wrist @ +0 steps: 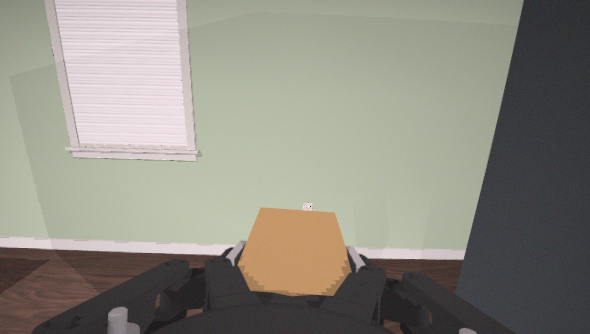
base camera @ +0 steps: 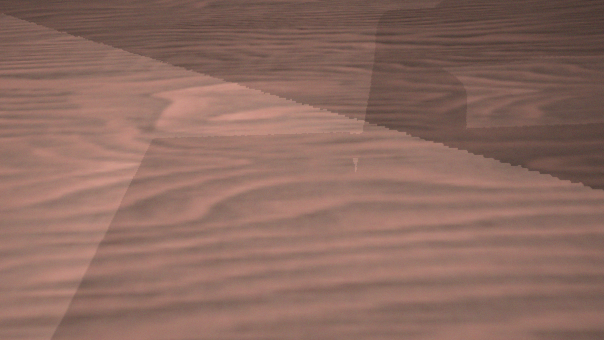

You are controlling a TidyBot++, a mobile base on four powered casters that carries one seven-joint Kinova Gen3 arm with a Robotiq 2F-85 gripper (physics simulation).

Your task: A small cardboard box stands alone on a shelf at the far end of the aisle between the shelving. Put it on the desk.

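Places are measured from the arm's base along level axes (x right, y back, z down), in millimetres.
Pixels of known places: gripper, fingertip midpoint: [wrist: 295,258].
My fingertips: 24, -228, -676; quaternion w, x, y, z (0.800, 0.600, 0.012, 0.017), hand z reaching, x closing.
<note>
For each thing: its top centre in the pictures, then the offset to it from my fingertips, as dx, dy, dz. "spot": a spot on its surface instead. Level surfaces: height alone.
- small cardboard box at its top centre: [wrist: 295,237] -1, +5, -18
- wood floor at its surface level: dz +1072
- blinded window at a spot on its surface: [wrist: 122,75] spot: -1131, -1514, -241
- small outlet at its top centre: [wrist: 307,202] +117, -1527, +615
The small cardboard box [wrist: 296,250] is orange-brown and sits between the fingers at the lower middle of the wrist view. My gripper [wrist: 295,258] is shut on it, with one light fingertip pad against each side. The underside of the box is hidden. The desk does not show in either view, and neither the box nor the gripper shows in the base camera view.
The base camera view shows wood floor [base camera: 300,240] with shadows across it. In the wrist view a dark grey shelving side panel [wrist: 545,150] stands at the right. A pale green wall [wrist: 350,100] with a blinded window [wrist: 122,75] and a small outlet [wrist: 307,206] is ahead.
</note>
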